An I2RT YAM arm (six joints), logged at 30 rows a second.
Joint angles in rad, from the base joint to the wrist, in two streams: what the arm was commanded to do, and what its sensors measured. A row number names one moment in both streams.
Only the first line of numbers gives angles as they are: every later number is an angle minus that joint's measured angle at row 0.
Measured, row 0:
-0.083 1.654 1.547 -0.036 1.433 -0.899
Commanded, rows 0 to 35:
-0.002 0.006 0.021 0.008 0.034 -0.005
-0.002 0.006 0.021 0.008 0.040 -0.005
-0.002 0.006 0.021 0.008 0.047 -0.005
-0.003 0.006 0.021 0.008 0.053 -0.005
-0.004 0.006 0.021 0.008 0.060 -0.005
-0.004 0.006 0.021 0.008 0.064 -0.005
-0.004 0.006 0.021 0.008 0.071 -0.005
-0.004 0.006 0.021 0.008 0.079 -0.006
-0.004 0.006 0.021 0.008 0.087 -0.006
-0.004 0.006 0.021 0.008 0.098 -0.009
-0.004 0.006 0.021 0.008 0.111 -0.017
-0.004 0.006 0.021 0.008 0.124 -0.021
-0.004 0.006 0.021 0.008 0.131 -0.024
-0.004 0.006 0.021 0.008 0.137 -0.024
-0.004 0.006 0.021 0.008 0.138 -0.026
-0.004 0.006 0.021 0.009 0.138 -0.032
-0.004 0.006 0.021 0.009 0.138 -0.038
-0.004 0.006 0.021 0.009 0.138 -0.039
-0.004 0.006 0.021 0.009 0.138 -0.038
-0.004 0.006 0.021 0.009 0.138 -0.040
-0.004 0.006 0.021 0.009 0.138 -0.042
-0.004 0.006 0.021 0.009 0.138 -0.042
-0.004 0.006 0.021 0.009 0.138 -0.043
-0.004 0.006 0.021 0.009 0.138 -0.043
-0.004 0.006 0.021 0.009 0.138 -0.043
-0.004 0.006 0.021 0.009 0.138 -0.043
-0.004 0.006 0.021 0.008 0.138 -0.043
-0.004 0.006 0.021 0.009 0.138 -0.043
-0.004 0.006 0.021 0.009 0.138 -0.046
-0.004 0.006 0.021 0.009 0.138 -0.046
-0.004 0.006 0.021 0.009 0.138 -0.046
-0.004 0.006 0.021 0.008 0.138 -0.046
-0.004 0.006 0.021 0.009 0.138 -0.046
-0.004 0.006 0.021 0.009 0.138 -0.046
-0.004 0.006 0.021 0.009 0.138 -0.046
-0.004 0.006 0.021 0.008 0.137 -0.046
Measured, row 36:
-0.001 0.000 0.000 0.001 0.118 -0.044
